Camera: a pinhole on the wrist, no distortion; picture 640 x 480 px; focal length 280.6 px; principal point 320.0 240.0 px. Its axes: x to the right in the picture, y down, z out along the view. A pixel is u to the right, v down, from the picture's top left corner.
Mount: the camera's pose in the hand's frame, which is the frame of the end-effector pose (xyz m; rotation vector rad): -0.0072 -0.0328 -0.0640 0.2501 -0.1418 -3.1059
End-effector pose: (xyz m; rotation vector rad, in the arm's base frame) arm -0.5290 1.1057 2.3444 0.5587 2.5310 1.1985
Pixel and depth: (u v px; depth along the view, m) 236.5 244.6 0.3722
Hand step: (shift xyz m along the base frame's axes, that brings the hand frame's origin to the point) 0.0934 0.2335 -0.2024
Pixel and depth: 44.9 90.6 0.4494
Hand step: -0.0791 0.5977 -0.0902
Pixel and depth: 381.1 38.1 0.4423
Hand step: 0.3625 0.3239 0.0668
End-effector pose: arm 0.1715 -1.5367 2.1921 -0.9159 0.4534 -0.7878
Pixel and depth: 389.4 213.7 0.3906
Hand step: 0.1042 0.2989 0.1389
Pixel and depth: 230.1 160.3 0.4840
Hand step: 0.3798 0.2281 0.1029
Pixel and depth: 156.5 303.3 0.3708
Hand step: 0.2865 0.0391 0.2478
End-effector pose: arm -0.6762 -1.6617 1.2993 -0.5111 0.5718 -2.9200
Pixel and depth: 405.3 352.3 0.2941
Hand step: 0.2024 0.0658 0.1994
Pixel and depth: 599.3 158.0 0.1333
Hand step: 0.1654 0.0018 -0.0170
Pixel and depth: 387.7 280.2 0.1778
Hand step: 0.1075 0.0178 0.0859
